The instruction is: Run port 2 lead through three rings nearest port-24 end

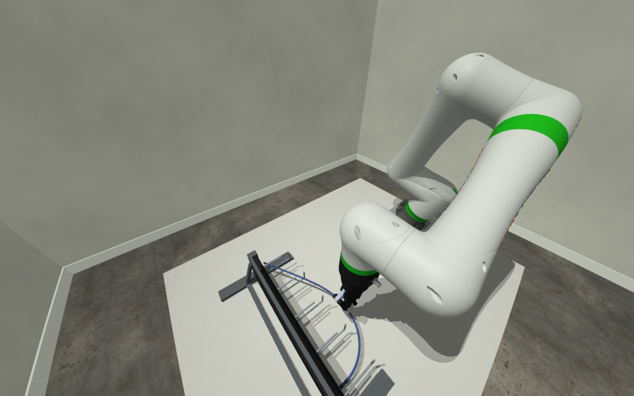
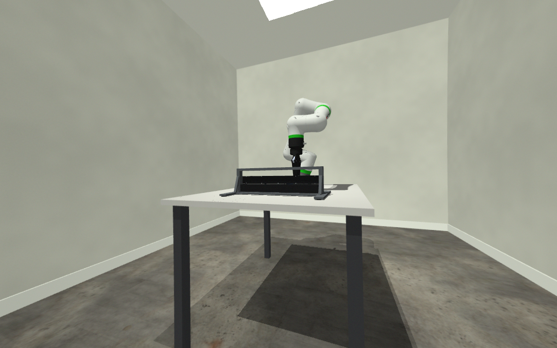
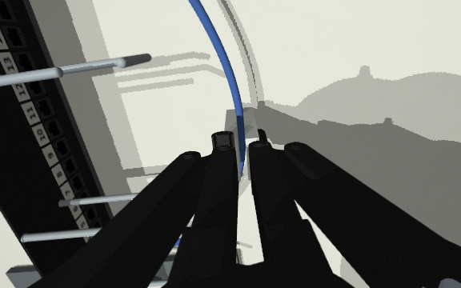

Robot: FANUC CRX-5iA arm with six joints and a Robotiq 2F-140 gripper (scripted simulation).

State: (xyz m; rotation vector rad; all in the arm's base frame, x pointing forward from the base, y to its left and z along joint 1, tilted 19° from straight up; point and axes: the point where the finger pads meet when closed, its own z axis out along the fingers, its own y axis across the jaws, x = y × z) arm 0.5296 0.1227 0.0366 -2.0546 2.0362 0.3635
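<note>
My hand is 17 cm short of the rack, 5 cm to the left of it and 1 cm below it.
</note>
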